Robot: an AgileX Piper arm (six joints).
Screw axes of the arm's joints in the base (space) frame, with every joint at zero. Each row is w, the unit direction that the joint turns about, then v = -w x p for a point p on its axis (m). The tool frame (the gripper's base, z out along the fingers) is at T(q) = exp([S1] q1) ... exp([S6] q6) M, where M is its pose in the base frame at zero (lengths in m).
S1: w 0 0 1 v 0 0 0
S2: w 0 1 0 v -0.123 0 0
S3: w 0 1 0 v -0.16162 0 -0.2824
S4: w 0.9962 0 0.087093 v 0 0.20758 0
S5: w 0 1 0 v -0.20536 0 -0.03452
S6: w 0.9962 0 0.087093 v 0 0.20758 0
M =
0.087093 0 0.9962 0.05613
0 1 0 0
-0.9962 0 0.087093 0.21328
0 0 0 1
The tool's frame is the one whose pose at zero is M.
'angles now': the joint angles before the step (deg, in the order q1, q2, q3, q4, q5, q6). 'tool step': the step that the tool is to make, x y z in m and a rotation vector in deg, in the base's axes. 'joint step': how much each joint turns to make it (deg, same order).
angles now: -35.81, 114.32, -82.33, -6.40, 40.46, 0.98
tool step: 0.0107, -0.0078, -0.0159, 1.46, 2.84, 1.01
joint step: 0.01, 4.49, -4.10, 0.21, 2.68, -1.46
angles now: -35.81, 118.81, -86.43, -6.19, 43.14, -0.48
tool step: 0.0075, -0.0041, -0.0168, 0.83, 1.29, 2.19
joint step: 0.01, 3.33, -1.90, 0.92, -0.08, -2.76
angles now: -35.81, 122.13, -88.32, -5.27, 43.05, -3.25
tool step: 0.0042, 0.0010, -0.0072, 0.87, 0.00, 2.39
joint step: 0.14, 1.24, -0.52, 1.98, -0.38, -3.36
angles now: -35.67, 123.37, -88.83, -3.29, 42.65, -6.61
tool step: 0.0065, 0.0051, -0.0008, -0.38, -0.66, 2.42
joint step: 0.91, 0.31, -0.27, 0.76, -0.86, -1.95
